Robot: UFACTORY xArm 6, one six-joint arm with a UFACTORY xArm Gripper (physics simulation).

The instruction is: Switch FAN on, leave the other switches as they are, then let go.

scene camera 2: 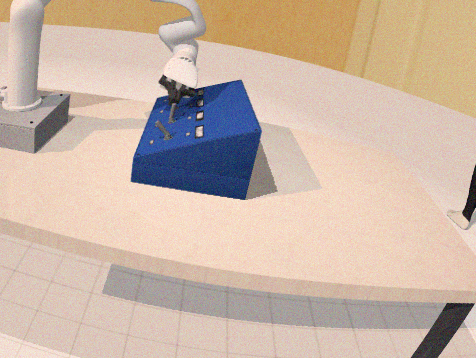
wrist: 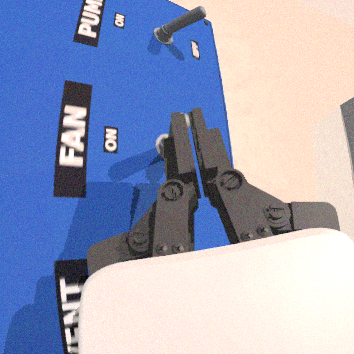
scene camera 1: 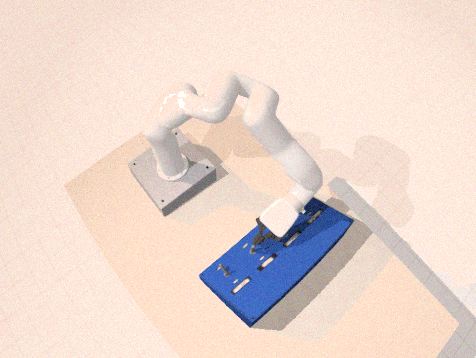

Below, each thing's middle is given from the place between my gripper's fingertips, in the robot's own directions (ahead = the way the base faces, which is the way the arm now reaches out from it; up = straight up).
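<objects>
Blue switch panel (scene camera 2: pixel 214 136): my hand 8 cm short of it, 4 cm to the right of it, 6 cm above it.
</objects>
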